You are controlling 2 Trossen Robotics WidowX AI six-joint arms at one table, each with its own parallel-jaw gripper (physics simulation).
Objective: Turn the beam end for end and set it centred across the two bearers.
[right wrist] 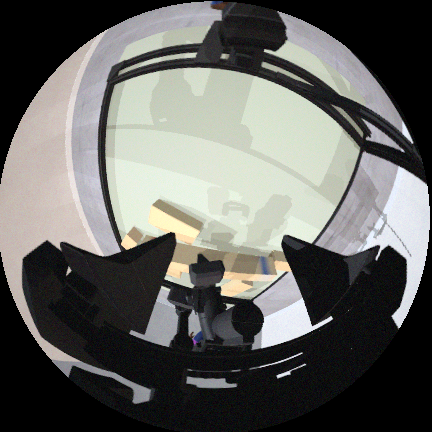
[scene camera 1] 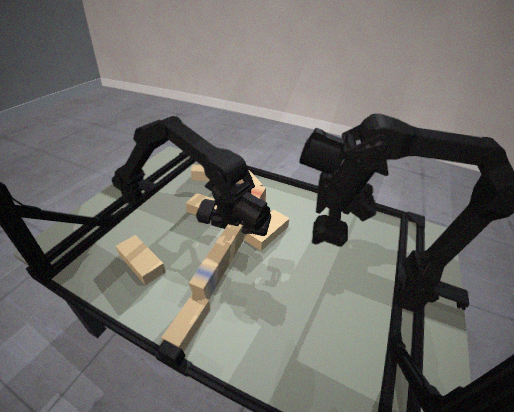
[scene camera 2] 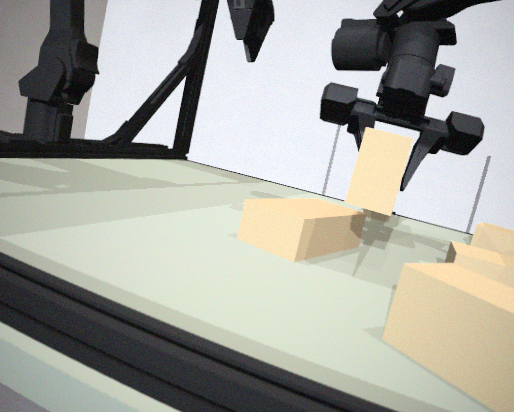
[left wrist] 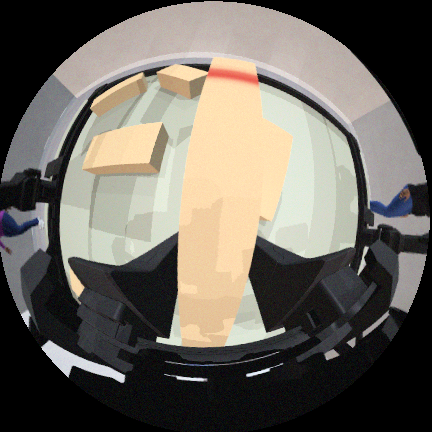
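Pixels of known places: left gripper, fingertip midpoint: point(right wrist: 199, 258) point(scene camera 1: 237, 230) point(left wrist: 212, 234); right gripper, fingertip midpoint: point(right wrist: 231, 239) point(scene camera 1: 315, 227) point(scene camera 2: 246, 51); left arm's base, link origin: point(scene camera 1: 132, 197) point(left wrist: 52, 192); right arm's base, link origin: point(right wrist: 245, 57) point(scene camera 1: 409, 300) point(scene camera 2: 44, 140) point(left wrist: 362, 236).
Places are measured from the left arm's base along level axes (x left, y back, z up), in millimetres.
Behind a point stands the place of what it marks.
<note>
The long wooden beam point(scene camera 1: 220, 255) @[x -140, y -444, z 77 mm] point(scene camera 2: 378, 175) @[x 143, y -422, z 68 mm] point(left wrist: 217, 165) @[x 19, y -423, z 91 mm] point(right wrist: 242, 262) @[x -130, y -452, z 46 mm] has a red band near its far end and a blue band near its near end in scene camera 1. My left gripper point(scene camera 1: 235, 226) @[x -19, y -428, z 50 mm] point(scene camera 2: 381, 167) @[x -19, y -428, z 50 mm] point(left wrist: 212, 234) @[x -19, y -428, z 50 mm] is shut on its middle part. Two of the plain blocks lie near its line: one block point(scene camera 1: 270, 231) @[x 51, y -501, z 19 mm] point(scene camera 2: 280, 227) @[x 144, y -491, z 5 mm] point(left wrist: 277, 170) @[x 62, y -500, z 19 mm] point(right wrist: 172, 222) @[x 71, y -497, z 19 mm] beside the beam, another block point(scene camera 1: 185, 322) @[x -304, y -448, z 25 mm] past the blue end. Which blocks are the bearers I cannot tell. My right gripper point(scene camera 1: 346, 220) point(right wrist: 231, 239) @[x -42, y -639, z 176 mm] is open and empty, above the table at the right.
A block point(scene camera 1: 140, 260) @[x -212, y -237, z 19 mm] lies at the left of the table point(scene camera 1: 345, 320) @[x -113, y -773, z -19 mm]. More blocks point(scene camera 1: 199, 173) @[x 219, y -136, z 15 mm] point(left wrist: 125, 150) @[x 64, y -304, z 19 mm] point(left wrist: 180, 80) @[x 223, y -339, z 21 mm] lie farther back, partly behind my left arm in scene camera 1. A large block point(scene camera 2: 450, 310) @[x 271, y -358, z 15 mm] stands at the right in scene camera 2. A black frame point(scene camera 1: 120, 327) @[x -368, y -300, z -25 mm] edges the table.
</note>
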